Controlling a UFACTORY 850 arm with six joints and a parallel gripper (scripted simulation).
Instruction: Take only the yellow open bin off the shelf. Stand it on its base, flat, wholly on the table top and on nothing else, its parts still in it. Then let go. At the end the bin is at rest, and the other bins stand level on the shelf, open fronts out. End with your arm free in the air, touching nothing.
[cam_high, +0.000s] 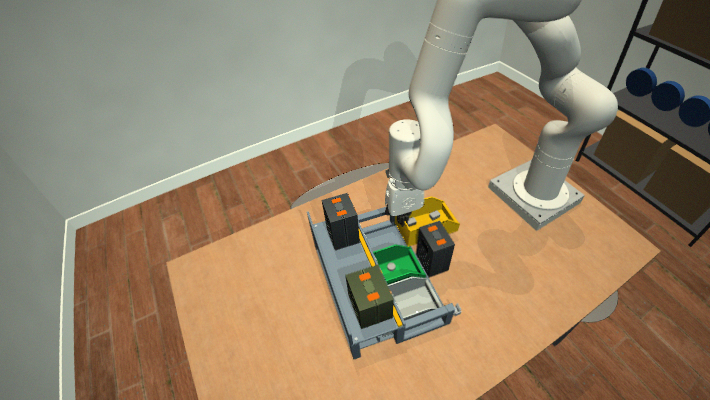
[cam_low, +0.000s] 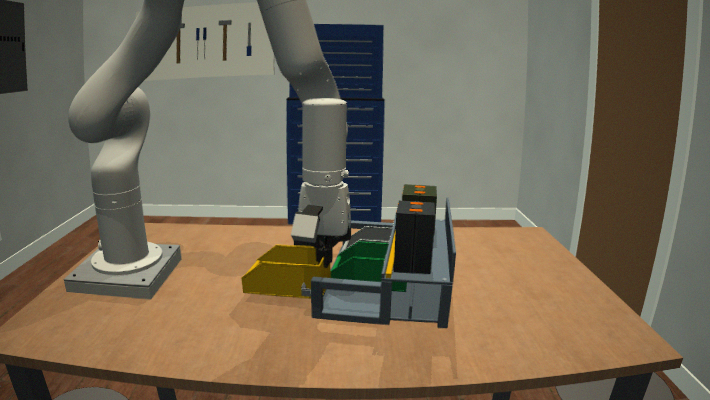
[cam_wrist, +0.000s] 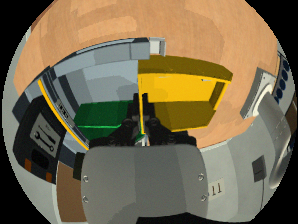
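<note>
My gripper is now 80 mm past the yellow bin, 40 mm above it and 10 mm to the right of it. The rest, counted from my hand: grey bin (220 mm to the left, 110 mm ahead, 60 mm below); olive box (210 mm to the left, 200 mm ahead, 40 mm above); green bin (100 mm to the left, 90 mm ahead, 60 mm below).
</note>
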